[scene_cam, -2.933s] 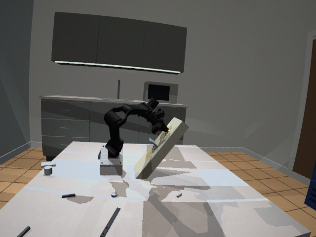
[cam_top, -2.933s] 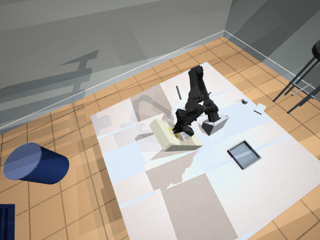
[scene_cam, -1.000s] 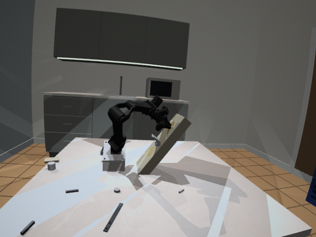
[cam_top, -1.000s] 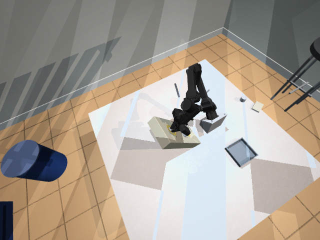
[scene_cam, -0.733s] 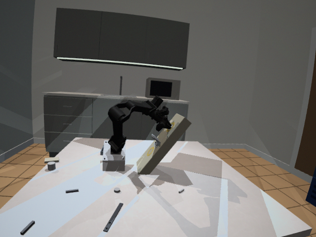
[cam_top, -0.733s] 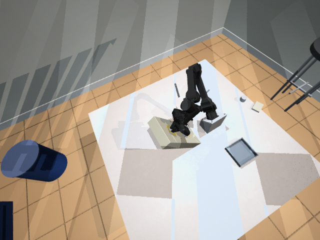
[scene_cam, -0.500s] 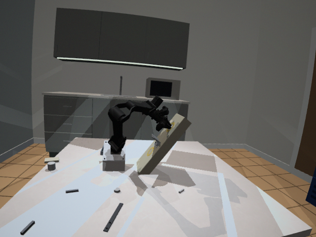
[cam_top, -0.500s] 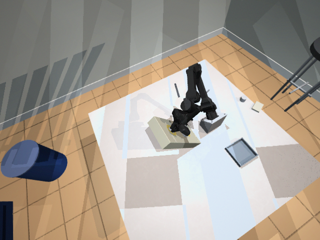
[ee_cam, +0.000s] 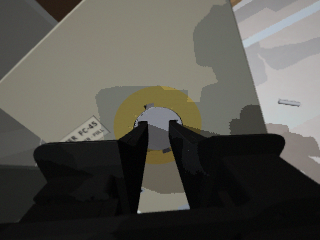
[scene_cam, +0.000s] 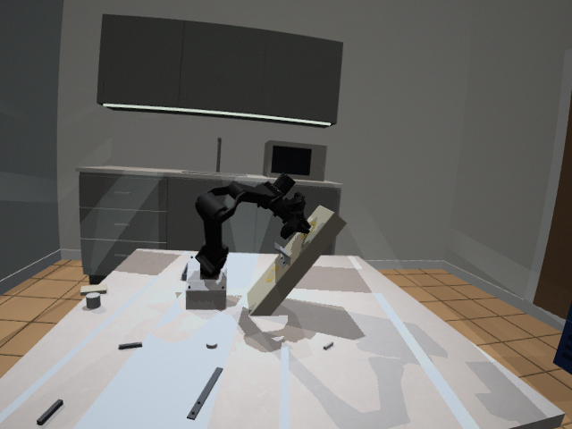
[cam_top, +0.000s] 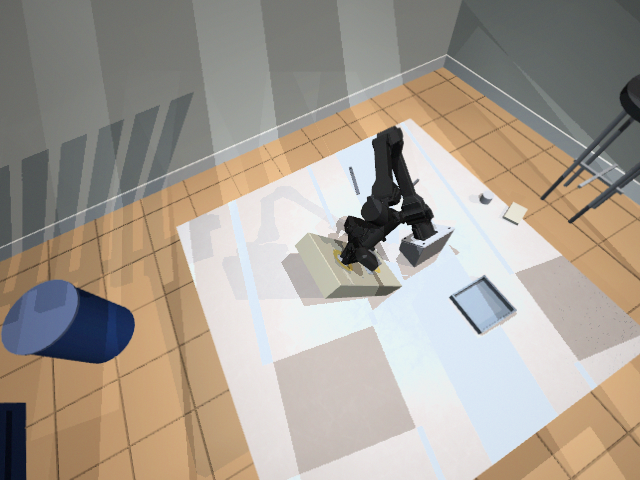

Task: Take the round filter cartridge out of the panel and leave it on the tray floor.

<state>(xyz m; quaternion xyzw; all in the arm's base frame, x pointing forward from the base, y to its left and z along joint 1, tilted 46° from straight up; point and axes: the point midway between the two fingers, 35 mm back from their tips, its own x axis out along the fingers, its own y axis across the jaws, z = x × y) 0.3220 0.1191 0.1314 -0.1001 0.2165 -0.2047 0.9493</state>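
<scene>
The filter cartridge is 1 cm below my gripper tip and 1 cm ahead of it. Round my gripper tip: tray: 39 cm behind, 30 cm to the left, 27 cm below; beige block: 79 cm behind, 28 cm below, 9 cm to the left.
</scene>
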